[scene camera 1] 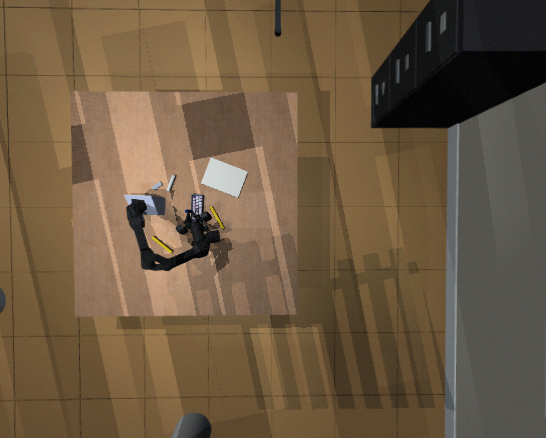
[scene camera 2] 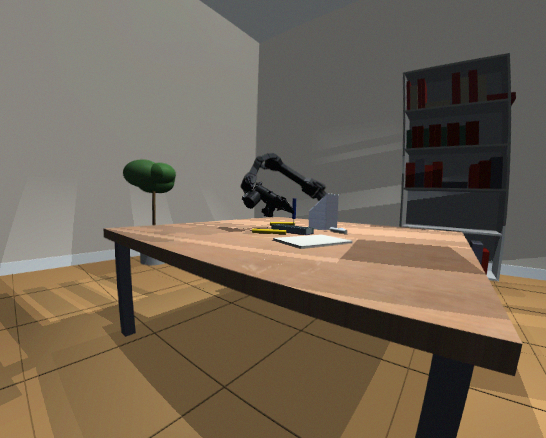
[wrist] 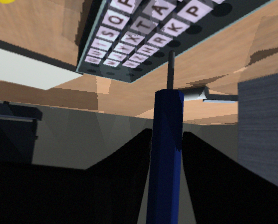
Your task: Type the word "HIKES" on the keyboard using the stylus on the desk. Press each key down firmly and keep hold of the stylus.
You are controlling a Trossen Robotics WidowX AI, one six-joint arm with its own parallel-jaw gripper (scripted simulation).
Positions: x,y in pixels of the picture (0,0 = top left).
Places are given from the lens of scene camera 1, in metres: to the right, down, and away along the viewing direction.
white paper sheet (scene camera 1: 229,179): -0.25, -0.23, 1.47
